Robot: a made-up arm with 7 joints.
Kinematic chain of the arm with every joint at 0, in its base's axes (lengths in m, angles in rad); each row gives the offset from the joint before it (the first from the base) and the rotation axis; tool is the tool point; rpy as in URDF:
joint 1: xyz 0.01 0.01 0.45 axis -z
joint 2: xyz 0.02 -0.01 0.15 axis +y
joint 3: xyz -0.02 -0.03 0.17 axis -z
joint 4: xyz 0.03 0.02 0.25 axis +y
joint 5: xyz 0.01 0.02 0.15 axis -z
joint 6: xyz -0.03 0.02 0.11 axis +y
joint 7: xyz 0 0.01 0.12 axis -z
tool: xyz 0.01 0 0.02 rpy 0 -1.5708 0
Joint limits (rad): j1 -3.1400..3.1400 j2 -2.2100..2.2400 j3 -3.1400..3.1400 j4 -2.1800..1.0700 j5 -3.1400..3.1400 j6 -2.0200..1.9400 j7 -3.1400..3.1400
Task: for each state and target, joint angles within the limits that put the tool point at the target. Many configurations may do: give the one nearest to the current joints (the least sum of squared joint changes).
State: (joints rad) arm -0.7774 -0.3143 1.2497 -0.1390 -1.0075 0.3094 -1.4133
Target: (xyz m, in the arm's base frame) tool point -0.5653 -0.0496 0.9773
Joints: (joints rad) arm -0.5456 -0.8124 1.1140 -0.8773 -1.0522 0.1710 -1.4251
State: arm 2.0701 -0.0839 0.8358 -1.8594 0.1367 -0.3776 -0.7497
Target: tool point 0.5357 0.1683 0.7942
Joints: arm 2.3696 -0.7173 0.6670 -1.3457 0.1937 -0.1823 -0.7425
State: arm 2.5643 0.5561 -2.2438 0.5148 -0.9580 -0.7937 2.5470
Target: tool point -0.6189 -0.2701 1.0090
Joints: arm 2.7650 1.0264 -2.1985 0.3010 -0.9211 -0.7987 2.5508
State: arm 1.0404 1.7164 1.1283 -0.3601 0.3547 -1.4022 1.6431
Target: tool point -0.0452 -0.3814 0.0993
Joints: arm 1.8888 2.2400 1.7343 -0.3257 0.7135 -1.8200 1.6751
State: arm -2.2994 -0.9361 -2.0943 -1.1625 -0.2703 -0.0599 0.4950
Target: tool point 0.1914 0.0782 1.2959
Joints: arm -2.2563 -0.4681 -2.8133 -0.8612 -0.3573 -0.0851 0.5169
